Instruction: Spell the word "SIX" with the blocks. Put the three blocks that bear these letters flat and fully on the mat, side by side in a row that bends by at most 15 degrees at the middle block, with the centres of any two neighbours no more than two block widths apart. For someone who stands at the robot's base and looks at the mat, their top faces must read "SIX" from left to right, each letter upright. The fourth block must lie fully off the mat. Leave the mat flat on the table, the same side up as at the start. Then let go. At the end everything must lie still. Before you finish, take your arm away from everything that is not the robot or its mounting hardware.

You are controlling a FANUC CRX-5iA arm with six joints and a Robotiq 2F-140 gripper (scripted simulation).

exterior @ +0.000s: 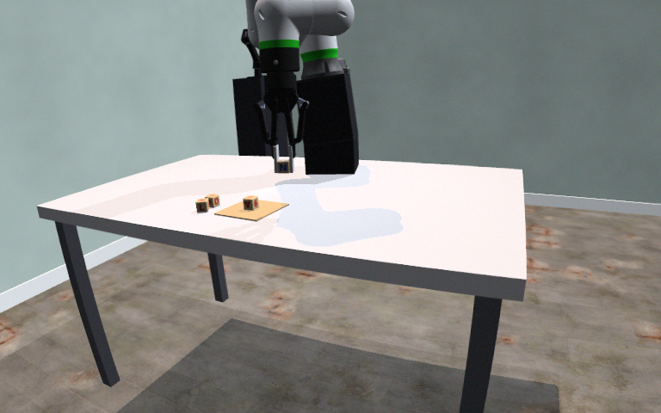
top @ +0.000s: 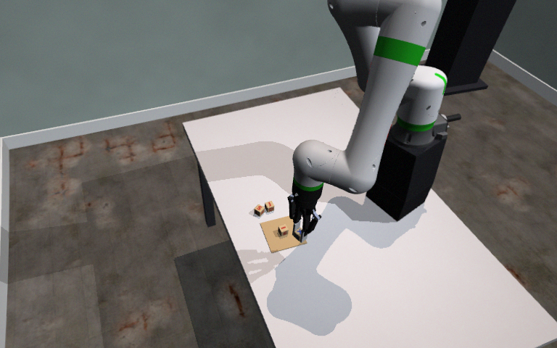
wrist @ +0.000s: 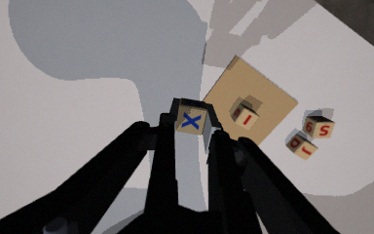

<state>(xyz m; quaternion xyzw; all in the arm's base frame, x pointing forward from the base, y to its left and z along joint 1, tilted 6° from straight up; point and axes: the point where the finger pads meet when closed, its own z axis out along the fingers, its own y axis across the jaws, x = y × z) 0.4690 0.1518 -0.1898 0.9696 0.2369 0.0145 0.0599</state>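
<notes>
Right now my hand is 120 mm above the block, 100 mm to the left of it and 30 mm short of it. Round my hand: tan mat 130 mm below, 100 mm to the right, 30 mm ahead.
</notes>
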